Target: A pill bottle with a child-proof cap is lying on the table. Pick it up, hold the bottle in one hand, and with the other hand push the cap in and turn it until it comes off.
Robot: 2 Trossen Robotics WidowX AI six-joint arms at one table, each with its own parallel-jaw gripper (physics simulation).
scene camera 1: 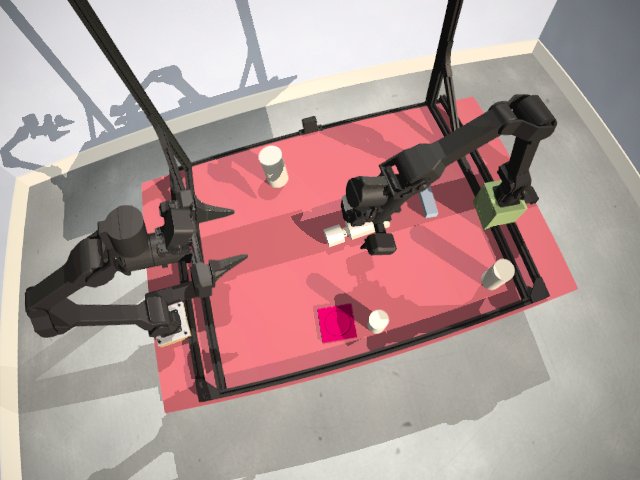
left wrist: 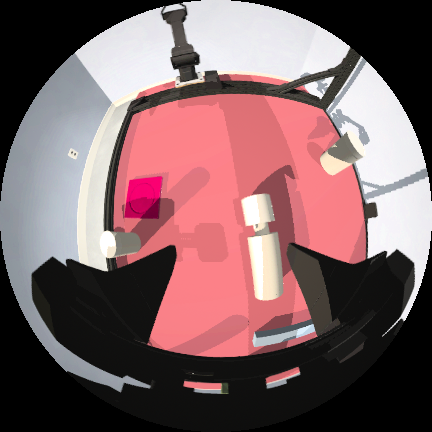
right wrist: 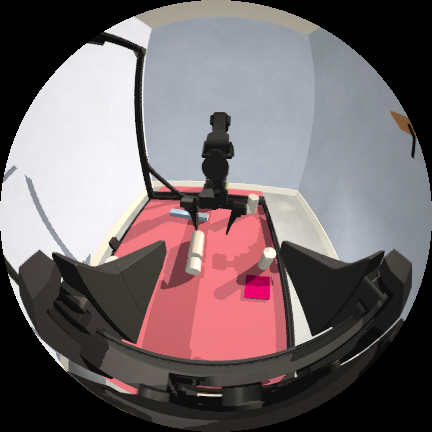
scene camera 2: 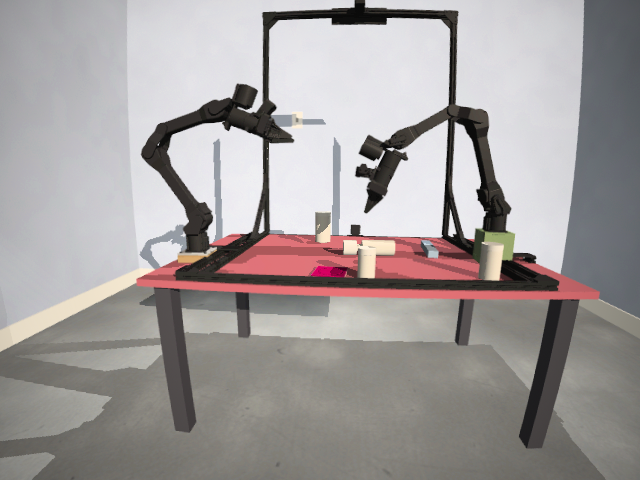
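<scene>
The cream pill bottle [scene camera 1: 360,229] [scene camera 2: 382,247] [left wrist: 265,265] [right wrist: 198,243] lies on its side near the middle of the table. Its wide cap [scene camera 1: 334,235] [scene camera 2: 349,247] [left wrist: 258,209] [right wrist: 194,265] is at the end toward the right arm, past a narrow neck. My left gripper [scene camera 2: 367,210] [left wrist: 233,250] is open and empty above the bottle, pointing down; its wrist hides part of the bottle in scene camera 1. In the left wrist view the bottle lies nearer the right-hand finger. My right gripper [scene camera 1: 239,233] [scene camera 2: 292,138] [right wrist: 224,247] is open and empty, high at the picture's left.
A cream cylinder [scene camera 1: 275,167] [scene camera 2: 323,227] stands at the back. Two more cylinders [scene camera 1: 378,321] [scene camera 1: 498,273] stand near the front frame rail. A magenta square [scene camera 1: 325,333] [left wrist: 151,210] lies beside the nearer one. A light blue bar [scene camera 1: 429,204] [left wrist: 280,337] lies right of the bottle.
</scene>
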